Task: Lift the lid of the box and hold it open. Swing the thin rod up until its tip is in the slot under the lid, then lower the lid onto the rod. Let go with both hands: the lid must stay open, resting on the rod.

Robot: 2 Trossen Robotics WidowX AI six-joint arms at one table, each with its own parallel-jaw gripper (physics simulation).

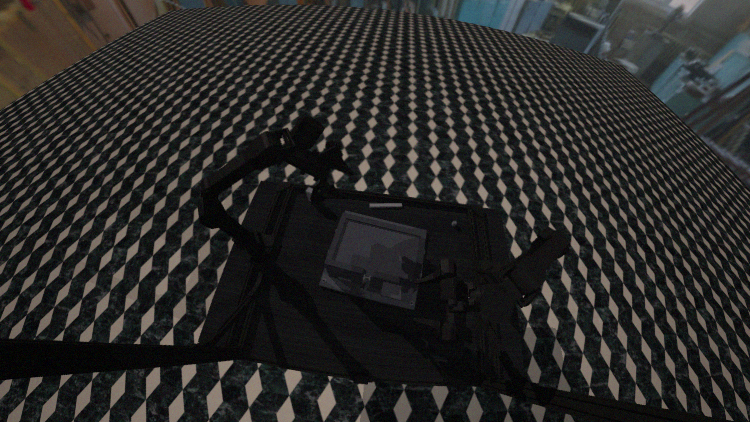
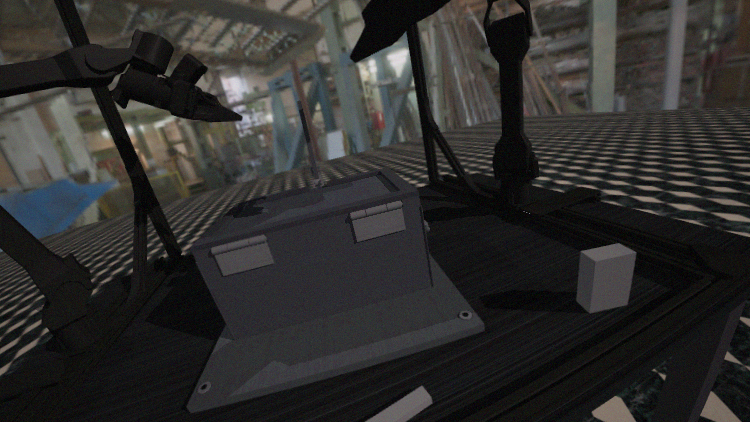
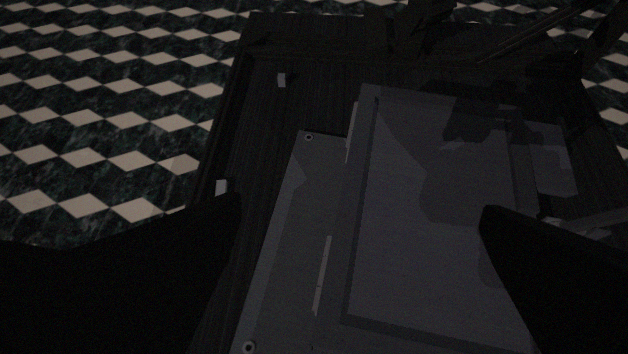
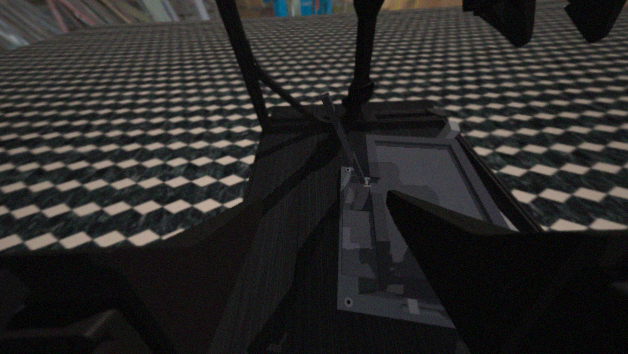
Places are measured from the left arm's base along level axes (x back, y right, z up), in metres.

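Where they show: left gripper, between the fingertips: (image 1: 351, 186) (image 2: 361, 51) (image 3: 359, 210) (image 4: 560, 42); right gripper, between the fingertips: (image 1: 414, 300) (image 2: 239, 117) (image 4: 323, 199); left arm's base, origin of its link: (image 1: 260, 256) (image 2: 516, 201) (image 4: 351, 117); right arm's base, origin of its link: (image 1: 484, 283) (image 2: 88, 340) (image 3: 408, 50).
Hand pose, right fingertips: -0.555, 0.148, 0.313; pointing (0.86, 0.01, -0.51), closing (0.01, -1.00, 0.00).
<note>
Each offset is from my right fingertips to the centre of the thing, as dx, dy, dz. "spot": to the spot under its first point.
The grey box (image 1: 375, 259) (image 2: 323, 272) (image 4: 383, 246) stands on its base plate @(spot: +0.093, -0.351, -0.320) (image 2: 352, 335) in the middle of the dark table. Its lid @(+0.093, -0.191, -0.174) (image 1: 379, 244) (image 2: 290, 205) (image 3: 418, 228) (image 4: 428, 168) lies shut and flat. The thin rod @(+0.124, -0.045, -0.078) (image 2: 308, 138) (image 4: 344, 140) stands up from its pivot at the box's side, clear of the lid. My left gripper (image 1: 325, 144) (image 2: 382, 25) is open and empty, high up beyond the hinge side of the box. My right gripper (image 1: 453, 289) (image 2: 214, 92) is open and empty, above the table beside the box's rod side.
Small white blocks @(+0.072, -0.475, -0.327) (image 1: 386, 205) (image 2: 403, 406) (image 3: 281, 80) lie on the table near the box. A black tripod @(spot: +0.518, +0.213, -0.125) (image 2: 423, 126) (image 4: 242, 70) and the left arm's base (image 2: 513, 159) (image 4: 358, 91) stand at the table's end. Checkered floor (image 1: 415, 84) lies all around.
</note>
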